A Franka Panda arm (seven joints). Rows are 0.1 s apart.
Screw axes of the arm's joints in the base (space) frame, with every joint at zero. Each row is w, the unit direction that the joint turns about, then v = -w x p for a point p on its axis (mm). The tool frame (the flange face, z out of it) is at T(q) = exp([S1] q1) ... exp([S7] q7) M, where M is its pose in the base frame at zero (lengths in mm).
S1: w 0 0 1 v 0 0 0
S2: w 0 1 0 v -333 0 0
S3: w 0 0 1 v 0 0 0
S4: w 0 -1 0 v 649 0 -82.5
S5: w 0 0 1 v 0 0 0
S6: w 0 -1 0 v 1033 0 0
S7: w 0 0 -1 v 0 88 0
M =
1 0 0 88
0 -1 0 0
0 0 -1 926
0 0 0 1
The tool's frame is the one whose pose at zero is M.
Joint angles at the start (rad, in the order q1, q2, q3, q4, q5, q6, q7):
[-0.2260, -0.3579, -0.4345, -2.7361, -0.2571, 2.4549, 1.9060]
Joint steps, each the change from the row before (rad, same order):
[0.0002, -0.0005, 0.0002, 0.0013, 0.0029, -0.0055, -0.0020]
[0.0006, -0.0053, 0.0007, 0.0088, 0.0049, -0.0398, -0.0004]
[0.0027, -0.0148, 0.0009, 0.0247, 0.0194, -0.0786, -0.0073]
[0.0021, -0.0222, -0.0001, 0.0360, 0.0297, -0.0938, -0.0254]
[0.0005, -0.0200, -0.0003, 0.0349, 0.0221, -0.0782, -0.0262]
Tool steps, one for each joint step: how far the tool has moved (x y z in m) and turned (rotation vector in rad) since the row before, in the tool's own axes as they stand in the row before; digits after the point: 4 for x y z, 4 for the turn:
[0.0001, 0.0001, -0.0002, -0.0041, -0.0003, 0.0001]
[0.0010, 0.0008, -0.0019, -0.0254, 0.0061, 0.0036]
[0.0016, -0.0003, -0.0084, -0.0420, 0.0011, 0.0074]
[0.0025, -0.0011, -0.0148, -0.0424, -0.0105, -0.0024]
[0.0026, -0.0007, -0.0154, -0.0293, -0.0118, -0.0089]

